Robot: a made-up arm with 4 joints. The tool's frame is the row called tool.
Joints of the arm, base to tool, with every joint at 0 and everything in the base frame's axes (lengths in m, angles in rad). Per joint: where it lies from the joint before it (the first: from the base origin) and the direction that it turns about. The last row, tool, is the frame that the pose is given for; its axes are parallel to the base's.
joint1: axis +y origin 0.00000 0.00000 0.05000
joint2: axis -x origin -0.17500 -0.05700 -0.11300
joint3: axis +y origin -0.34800 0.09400 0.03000
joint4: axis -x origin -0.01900 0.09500 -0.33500
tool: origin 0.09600 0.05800 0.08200
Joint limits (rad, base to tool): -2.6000..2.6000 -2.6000..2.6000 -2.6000..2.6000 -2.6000..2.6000
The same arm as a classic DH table. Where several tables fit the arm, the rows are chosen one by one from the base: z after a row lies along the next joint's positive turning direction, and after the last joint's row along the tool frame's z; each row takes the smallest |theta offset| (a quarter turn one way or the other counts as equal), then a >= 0, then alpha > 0; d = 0 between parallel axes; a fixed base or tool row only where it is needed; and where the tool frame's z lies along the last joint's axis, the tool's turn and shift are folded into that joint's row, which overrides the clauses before.
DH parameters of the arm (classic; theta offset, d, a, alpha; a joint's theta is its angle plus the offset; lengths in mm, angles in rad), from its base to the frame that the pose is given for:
base (fixed): 0 50 0 -1.5708
joint1: 1.5708 -57 113 -1.5708
joint2: 0 523 -30 1.5708
joint3: 0 189 335 -1.5708
joint4: -1.5708 -77 58 1.5708
tool (fixed): -1.5708 82 0 0
Joint limits (rad, base to tool): -2.6..2.6 -2.6..2.6 -2.6..2.6 -2.6..2.6

